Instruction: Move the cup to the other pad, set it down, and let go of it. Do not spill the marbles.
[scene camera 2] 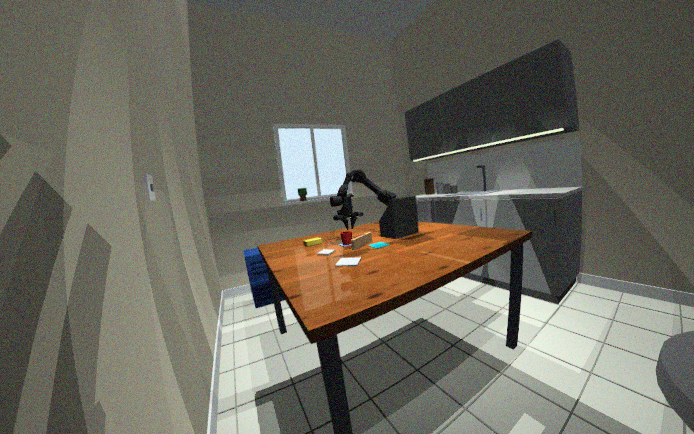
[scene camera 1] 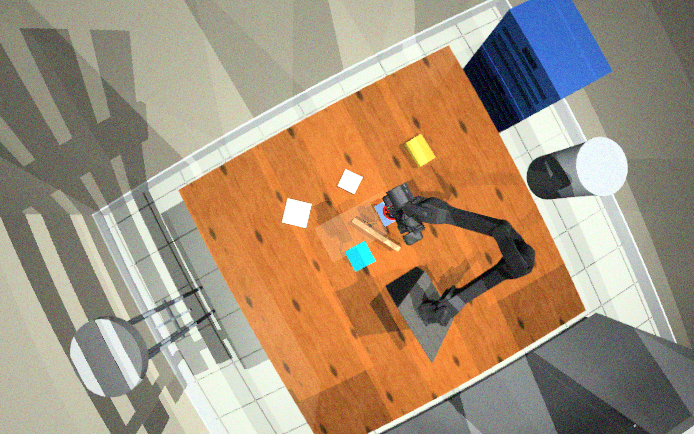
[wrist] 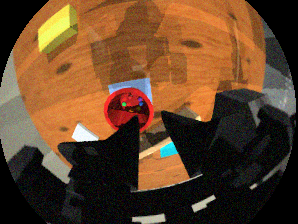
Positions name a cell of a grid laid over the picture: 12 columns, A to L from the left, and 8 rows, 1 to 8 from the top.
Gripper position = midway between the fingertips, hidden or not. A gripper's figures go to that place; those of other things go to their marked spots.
Scene:
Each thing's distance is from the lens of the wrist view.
my gripper (wrist: G5): 10 cm
red cup (wrist: E5): 15 cm
wooden block (wrist: G5): 19 cm
The marked spots on the red cup and the wooden block are 11 cm apart.

